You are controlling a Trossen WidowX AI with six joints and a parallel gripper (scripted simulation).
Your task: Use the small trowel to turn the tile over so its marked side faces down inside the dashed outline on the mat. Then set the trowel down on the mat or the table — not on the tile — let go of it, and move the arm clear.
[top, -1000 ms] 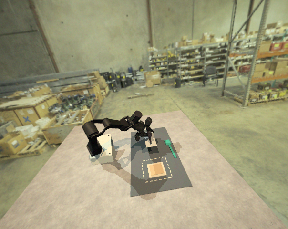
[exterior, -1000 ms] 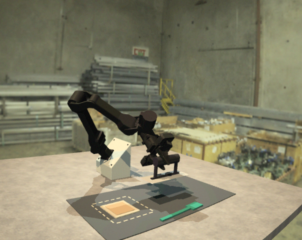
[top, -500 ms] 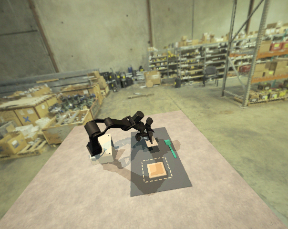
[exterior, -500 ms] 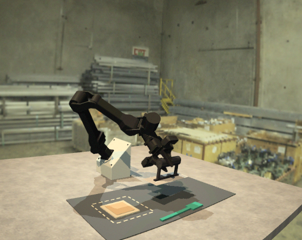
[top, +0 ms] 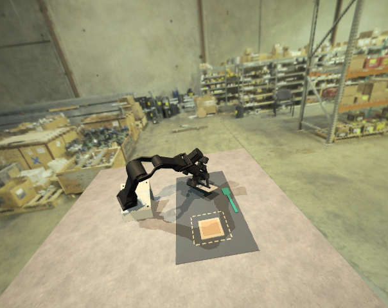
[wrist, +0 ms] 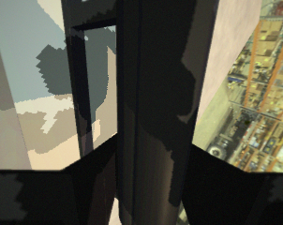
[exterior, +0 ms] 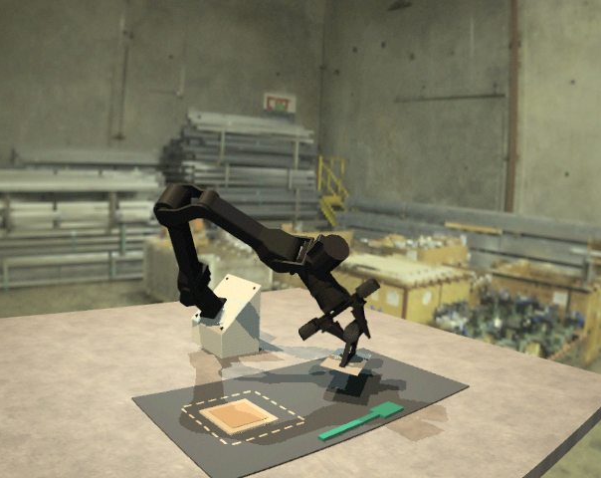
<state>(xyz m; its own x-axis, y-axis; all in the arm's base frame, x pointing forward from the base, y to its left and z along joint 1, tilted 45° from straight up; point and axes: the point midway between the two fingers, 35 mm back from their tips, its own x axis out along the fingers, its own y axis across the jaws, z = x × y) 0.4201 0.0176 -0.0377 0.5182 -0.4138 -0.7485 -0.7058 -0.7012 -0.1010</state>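
Right now my gripper tip is 2 cm past the trowel, 1 cm to the left of it and 1 cm above it. From my gripper tip the other things lie so: grey mat (13 cm below, 10 cm to the right, 4 cm behind); tile (27 cm to the right, 11 cm below, 7 cm behind); green flat tool (11 cm below, 10 cm ahead, 9 cm to the right).
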